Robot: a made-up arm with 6 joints. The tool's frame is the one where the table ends. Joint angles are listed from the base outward.
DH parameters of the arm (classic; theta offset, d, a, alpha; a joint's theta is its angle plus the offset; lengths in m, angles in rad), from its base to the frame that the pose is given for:
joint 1: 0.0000 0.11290 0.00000 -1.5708
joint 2: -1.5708 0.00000 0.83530 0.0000
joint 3: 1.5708 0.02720 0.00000 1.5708
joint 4: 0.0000 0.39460 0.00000 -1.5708
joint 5: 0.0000 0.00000 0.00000 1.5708
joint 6: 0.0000 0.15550 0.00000 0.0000
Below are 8 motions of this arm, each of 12 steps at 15 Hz.
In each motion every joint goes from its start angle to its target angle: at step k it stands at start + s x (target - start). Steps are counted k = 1, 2, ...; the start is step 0. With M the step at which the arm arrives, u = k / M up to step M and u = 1 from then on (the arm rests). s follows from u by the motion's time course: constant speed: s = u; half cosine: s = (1 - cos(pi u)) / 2; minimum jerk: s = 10 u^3 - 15 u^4 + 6 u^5.
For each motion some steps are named. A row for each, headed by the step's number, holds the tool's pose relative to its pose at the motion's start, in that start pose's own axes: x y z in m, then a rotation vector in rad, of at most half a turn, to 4 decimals.
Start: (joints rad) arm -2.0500 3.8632 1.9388 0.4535 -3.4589 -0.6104
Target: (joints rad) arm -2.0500 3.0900 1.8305 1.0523 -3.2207 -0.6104
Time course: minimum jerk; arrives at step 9
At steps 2, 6, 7, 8, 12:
2: 0.0111 0.0090 0.0418 0.0366 -0.0252 -0.0529
6: 0.0629 -0.0284 0.4594 0.4797 -0.1040 -0.5376
7: 0.0601 -0.0607 0.5356 0.5813 -0.0872 -0.6179
8: 0.0572 -0.0792 0.5716 0.6326 -0.0755 -0.6548
12: 0.0565 -0.0827 0.5779 0.6419 -0.0732 -0.6612

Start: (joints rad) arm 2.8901 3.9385 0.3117 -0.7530 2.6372 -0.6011
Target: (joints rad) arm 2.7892 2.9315 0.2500 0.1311 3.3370 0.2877
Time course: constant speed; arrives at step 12
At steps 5, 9, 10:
5: 0.4813 0.0226 0.0031 -0.2612 -0.2336 0.0790
9: 0.8437 0.0464 0.1592 -0.3424 -0.3665 0.0694
10: 0.9239 0.0523 0.2185 -0.3419 -0.3983 0.0669

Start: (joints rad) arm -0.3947 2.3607 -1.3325 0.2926 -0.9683 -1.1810
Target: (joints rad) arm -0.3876 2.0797 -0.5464 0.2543 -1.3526 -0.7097
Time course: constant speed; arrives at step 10
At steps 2, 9, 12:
2: 0.0279 0.0468 0.0025 -0.0147 0.0166 0.0672
9: 0.0986 0.1732 0.0090 -0.0662 0.0697 0.3045
12: 0.1051 0.1862 0.0101 -0.0738 0.0770 0.3390

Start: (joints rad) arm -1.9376 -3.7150 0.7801 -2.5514 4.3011 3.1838
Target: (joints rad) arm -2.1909 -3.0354 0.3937 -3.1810 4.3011 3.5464
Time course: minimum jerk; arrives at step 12
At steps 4, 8, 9, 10, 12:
4: -0.0989 -0.0799 0.0486 0.0703 0.0541 0.1265
8: -0.3217 -0.2643 0.2789 0.3140 0.1863 0.4212
9: -0.3522 -0.2900 0.3338 0.3663 0.2052 0.4654
10: -0.3698 -0.3049 0.3705 0.4009 0.2161 0.4920
12: -0.3783 -0.3122 0.3902 0.4192 0.2214 0.5053

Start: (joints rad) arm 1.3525 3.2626 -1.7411 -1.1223 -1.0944 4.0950
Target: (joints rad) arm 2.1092 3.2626 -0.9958 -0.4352 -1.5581 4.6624
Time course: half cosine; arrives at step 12
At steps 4, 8, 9, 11, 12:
4: -0.0346 -0.0859 0.0047 0.1343 0.1337 0.4422
8: -0.0732 -0.2456 -0.0423 0.3367 0.2682 1.2769
9: -0.0782 -0.2736 -0.0610 0.3629 0.2751 1.4367
11: -0.0837 -0.3050 -0.0882 0.3865 0.2743 1.6279
12: -0.0844 -0.3088 -0.0920 0.3889 0.2735 1.6523

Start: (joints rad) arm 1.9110 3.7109 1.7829 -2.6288 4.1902 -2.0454
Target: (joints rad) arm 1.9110 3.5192 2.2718 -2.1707 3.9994 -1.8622
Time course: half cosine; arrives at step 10
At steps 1, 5, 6, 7, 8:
1: 0.0015 -0.0031 0.0047 0.0045 0.0152 0.0020
5: 0.0295 -0.0639 0.0924 0.0962 0.3078 0.0410
6: 0.0375 -0.0839 0.1195 0.1268 0.4013 0.0532
7: 0.0440 -0.1021 0.1434 0.1544 0.4849 0.0638
8: 0.0486 -0.1165 0.1621 0.1762 0.5508 0.0718

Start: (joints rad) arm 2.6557 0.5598 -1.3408 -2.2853 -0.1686 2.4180
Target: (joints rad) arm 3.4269 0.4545 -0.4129 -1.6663 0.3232 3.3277
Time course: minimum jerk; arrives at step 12
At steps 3, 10, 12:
3: 0.0344 -0.0040 0.0137 0.0879 0.0207 0.2302
10: 0.3041 0.1503 0.0335 1.1287 -0.0620 2.0053
12: 0.3103 0.1653 0.0324 1.1874 -0.0735 2.0652

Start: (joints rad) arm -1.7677 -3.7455 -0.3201 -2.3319 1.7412 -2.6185
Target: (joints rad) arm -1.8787 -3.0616 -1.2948 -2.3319 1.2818 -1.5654
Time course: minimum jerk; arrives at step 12
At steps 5, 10, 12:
5: -0.1359 -0.0616 -0.0628 0.0636 0.0340 0.4137
10: -0.4266 -0.0554 -0.1382 0.1885 0.0576 1.1530
12: -0.4442 -0.0504 -0.1407 0.1963 0.0577 1.1953

